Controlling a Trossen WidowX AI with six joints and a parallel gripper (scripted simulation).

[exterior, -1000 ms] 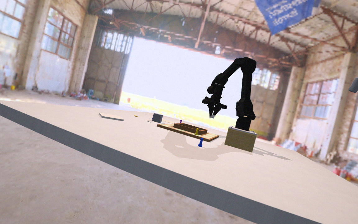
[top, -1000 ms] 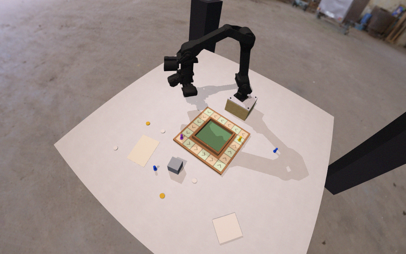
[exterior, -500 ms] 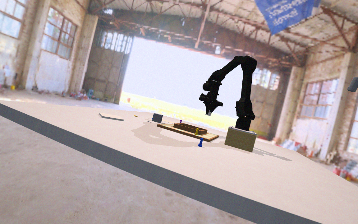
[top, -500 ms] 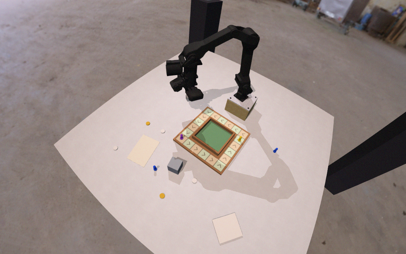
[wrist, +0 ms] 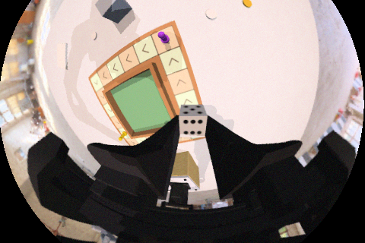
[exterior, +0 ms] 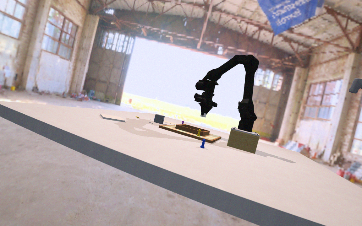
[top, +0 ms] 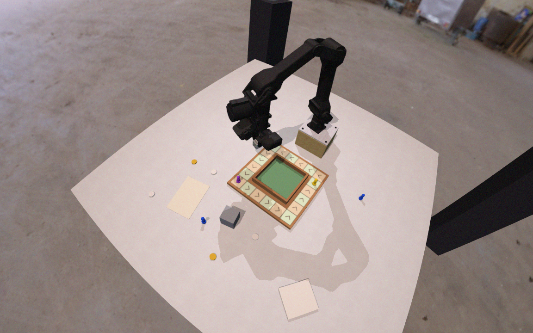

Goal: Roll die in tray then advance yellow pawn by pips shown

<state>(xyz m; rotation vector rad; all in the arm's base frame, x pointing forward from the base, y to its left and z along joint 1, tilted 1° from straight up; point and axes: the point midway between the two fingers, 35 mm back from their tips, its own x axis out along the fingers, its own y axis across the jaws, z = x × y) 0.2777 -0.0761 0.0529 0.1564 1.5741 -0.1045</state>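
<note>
My gripper tip is now 9 cm past the yellow pawn, 23 cm to the right of it and 8 cm above it. Round my gripper tip: white die right at my gripper tip; then purple pawn 12 cm ahead, 3 cm to the left, 8 cm below; then grey block 24 cm ahead, 12 cm to the left, 9 cm below.
</note>
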